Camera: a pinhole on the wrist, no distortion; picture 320 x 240 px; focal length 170.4 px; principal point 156.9 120.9 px. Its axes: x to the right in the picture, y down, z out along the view. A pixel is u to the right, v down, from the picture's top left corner.
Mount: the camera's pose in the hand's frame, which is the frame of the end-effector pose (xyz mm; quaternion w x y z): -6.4 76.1 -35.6 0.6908 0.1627 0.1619 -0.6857
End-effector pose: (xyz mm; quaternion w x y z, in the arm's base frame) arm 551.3 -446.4 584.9 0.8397 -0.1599 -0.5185 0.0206
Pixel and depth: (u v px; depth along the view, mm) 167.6 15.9 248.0
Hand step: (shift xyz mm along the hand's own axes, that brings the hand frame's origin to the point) -159.0 -49.7 178.9
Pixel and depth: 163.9 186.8 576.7
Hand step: 217.1 -201.2 470.4
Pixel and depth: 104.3 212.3 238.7
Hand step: 121.2 36.2 211.2
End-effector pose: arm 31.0 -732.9 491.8 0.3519 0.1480 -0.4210 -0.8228
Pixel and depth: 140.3 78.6 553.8
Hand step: -144.0 -124.0 483.6
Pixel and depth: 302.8 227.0 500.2
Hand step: 308.4 -528.4 221.4
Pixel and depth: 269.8 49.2 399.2
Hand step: -172.2 -340.0 202.9
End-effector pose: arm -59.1 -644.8 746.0 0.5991 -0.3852 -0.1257 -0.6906
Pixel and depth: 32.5 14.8 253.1
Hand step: -165.2 127.3 273.0
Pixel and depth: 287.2 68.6 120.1
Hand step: -42.5 -60.0 30.7
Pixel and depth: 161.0 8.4 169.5
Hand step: -118.2 -4.0 113.9
